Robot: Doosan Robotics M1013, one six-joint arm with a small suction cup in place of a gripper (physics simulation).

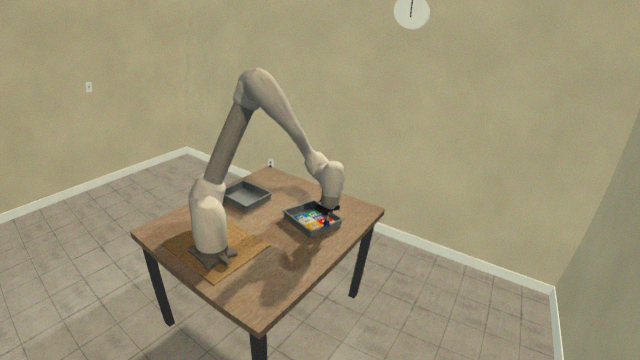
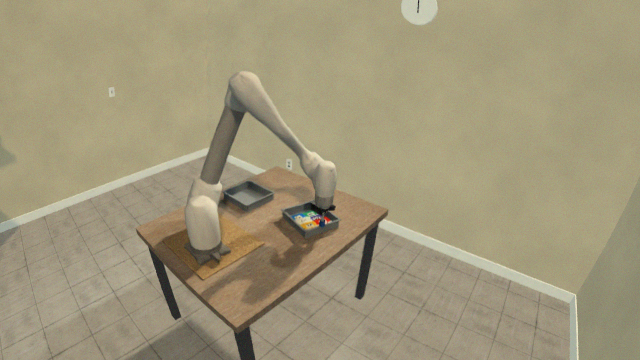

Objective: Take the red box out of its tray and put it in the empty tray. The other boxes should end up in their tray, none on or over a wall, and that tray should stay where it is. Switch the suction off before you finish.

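Places are measured from the arm's base along level axes (x ahead, y left, z up), in millimetres.
Pixels of known places: hand at its tool point: (image 1: 326, 226) (image 2: 322, 226); arm's base at its link origin: (image 1: 212, 252) (image 2: 206, 249).
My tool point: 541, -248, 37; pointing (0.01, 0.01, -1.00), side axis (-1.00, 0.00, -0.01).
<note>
Ahead of a thing's pixels: the offset from my tool point to its middle, as dx, dy, dz. "spot": to the spot under its first point. Level surfaces: height alone.
The red box {spot: +59, +11, +3} (image 1: 331, 220) (image 2: 327, 219) lies in the grey tray {spot: +2, +2, -35} (image 1: 325, 231) (image 2: 322, 231) at the right part of the table, near the tray's right corner. Beside it in that tray lie several other boxes, among them an orange one {-46, +43, -19} (image 1: 314, 226) (image 2: 307, 226), a white one and a green one. The empty grey tray {-81, +539, -21} (image 1: 259, 201) (image 2: 260, 201) stands at the back left. My suction cup (image 1: 326, 224) (image 2: 322, 224), dark blue, is down at the red box and covers part of it. Whether it touches or grips the box is too small to tell.
The arm's base stands on a tan mat (image 1: 245, 246) (image 2: 237, 245) at the left of the wooden table {dz -46} (image 1: 240, 310) (image 2: 225, 305). The tray walls rise around the boxes, and the wrist hangs over the back right wall. A plain wall stands behind the table.
</note>
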